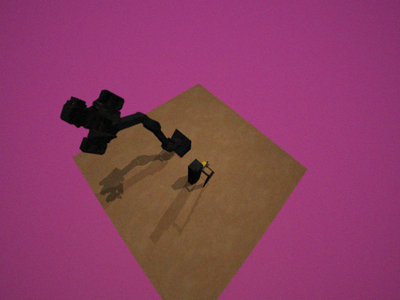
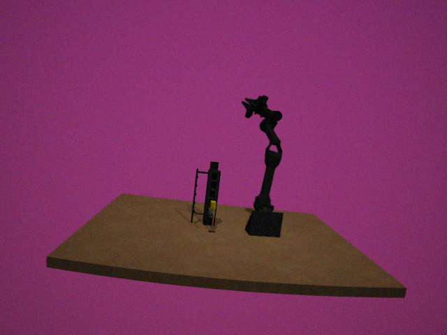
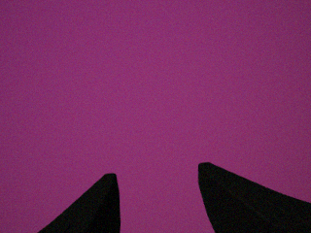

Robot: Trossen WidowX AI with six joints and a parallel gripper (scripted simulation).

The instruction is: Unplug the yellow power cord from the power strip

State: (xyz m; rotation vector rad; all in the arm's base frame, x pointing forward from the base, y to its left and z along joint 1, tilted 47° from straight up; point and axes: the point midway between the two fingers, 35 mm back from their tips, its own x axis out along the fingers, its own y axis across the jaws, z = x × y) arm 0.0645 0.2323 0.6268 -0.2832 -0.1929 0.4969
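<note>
My gripper tip is now 12 cm short of the yellow plug, 27 cm to the right of it and 54 cm above it. From my gripper tip the other things lie so: dark upright block 12 cm ahead, 17 cm to the left, 51 cm below.
</note>
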